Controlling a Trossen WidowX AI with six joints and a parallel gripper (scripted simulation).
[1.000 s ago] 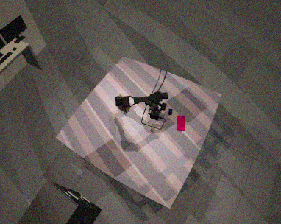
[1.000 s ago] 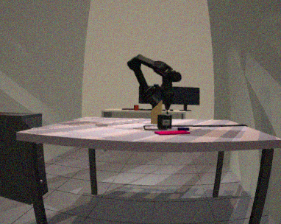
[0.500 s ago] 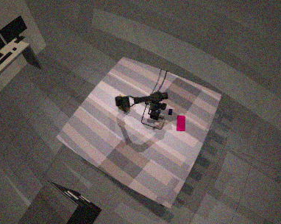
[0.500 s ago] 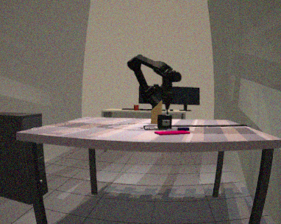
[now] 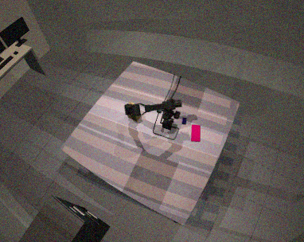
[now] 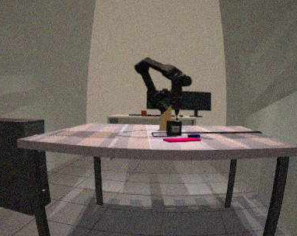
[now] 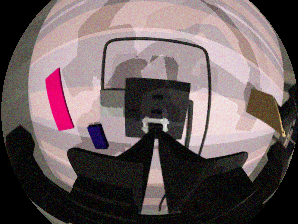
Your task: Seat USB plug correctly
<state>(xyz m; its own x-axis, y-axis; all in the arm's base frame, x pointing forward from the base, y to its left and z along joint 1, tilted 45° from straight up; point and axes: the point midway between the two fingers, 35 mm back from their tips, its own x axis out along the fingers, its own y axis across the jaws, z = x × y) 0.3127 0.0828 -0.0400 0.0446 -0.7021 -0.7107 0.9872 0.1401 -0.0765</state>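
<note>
Right now my gripper tip is 4 cm above the USB socket and 1 cm to the right of it. From my gripper tip the other things lie so: USB plug 2 cm below; then magenta flat block 25 cm ahead, 10 cm below, 4 cm to the left; then small dark blue block 11 cm ahead, 10 cm to the left, 10 cm below.
</note>
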